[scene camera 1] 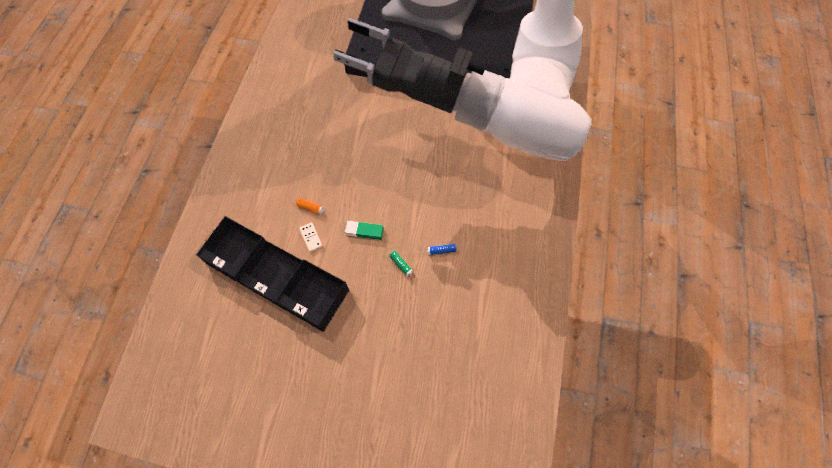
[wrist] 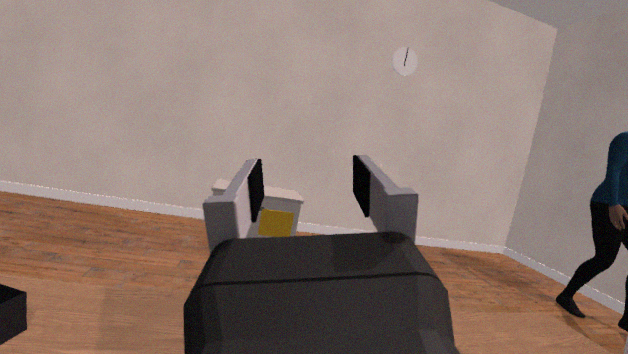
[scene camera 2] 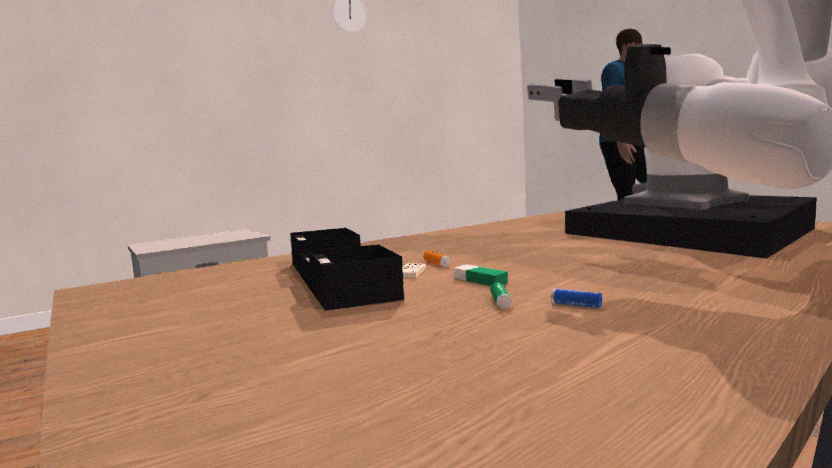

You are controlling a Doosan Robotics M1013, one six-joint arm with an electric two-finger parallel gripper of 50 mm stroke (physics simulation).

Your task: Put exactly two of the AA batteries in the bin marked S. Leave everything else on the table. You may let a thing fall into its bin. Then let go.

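Frame: origin at the arm's base, x ahead, y left, z up, level; centimetres.
Seen in the pictures: gripper, fingertip midpoint: (scene camera 1: 341, 38) (wrist: 308, 175) (scene camera 2: 543, 88); arm's base at its link origin: (scene camera 1: 434, 1) (scene camera 2: 686, 202).
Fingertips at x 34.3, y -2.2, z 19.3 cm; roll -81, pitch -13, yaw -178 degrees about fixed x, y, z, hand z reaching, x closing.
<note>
Offsets run from my fingertips to a thing's top centre. "pt": to the spot under its first point.
Three AA batteries lie apart on the table: an orange one @[dx +19.1, dy -0.4, dz -23.0 cm] (scene camera 1: 308, 206) (scene camera 2: 435, 259), a green one @[dx +22.6, dy +19.6, dz -23.0 cm] (scene camera 1: 400, 263) (scene camera 2: 499, 295) and a blue one @[dx +17.3, dy +24.9, dz -23.0 cm] (scene camera 1: 442, 249) (scene camera 2: 576, 298). The black three-part bin block stands left of them in the first scene view. Its bin marked S @[pt dx +31.5, dy -10.6, dz -23.7 cm] (scene camera 1: 228, 243) is the end compartment at the upper left there, and no object shows inside it; its floor is hidden in the second scene view. My gripper (scene camera 1: 342, 40) (scene camera 2: 542, 89) (wrist: 308, 175) is open and empty, raised high near the robot base and pointing sideways, well away from the batteries.
A white domino @[dx +24.3, dy +2.5, dz -23.7 cm] (scene camera 1: 310, 236) (scene camera 2: 413, 269) lies beside the bin block, near the orange battery. A green and white eraser @[dx +19.4, dy +10.9, dz -23.1 cm] (scene camera 1: 368, 230) (scene camera 2: 487, 275) lies between the domino and the green battery. The middle bin @[dx +33.4, dy +0.3, dz -19.8 cm] (scene camera 1: 271, 269) and the bin marked X @[pt dx +32.9, dy +8.4, dz -23.7 cm] (scene camera 1: 317, 291) adjoin the S bin.
</note>
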